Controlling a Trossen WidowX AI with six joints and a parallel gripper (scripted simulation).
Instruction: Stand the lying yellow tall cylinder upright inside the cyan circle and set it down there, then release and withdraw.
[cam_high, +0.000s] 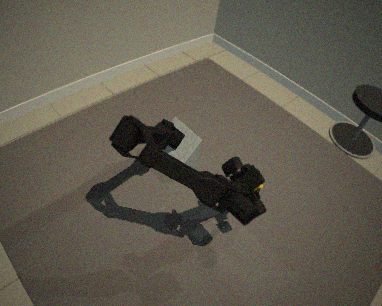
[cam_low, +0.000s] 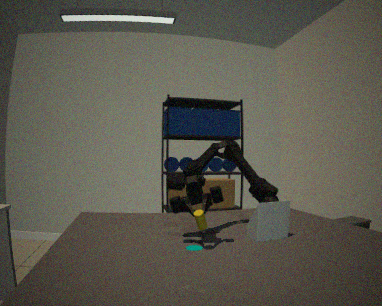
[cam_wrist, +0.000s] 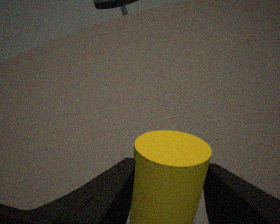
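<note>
My gripper tip is now 10 mm short of the cyan circle, 30 mm to the left of it and 130 mm above it. From my gripper tip the other things lie so: yellow tall cylinder: 10 mm behind, 10 mm to the right, 20 mm below.
</note>
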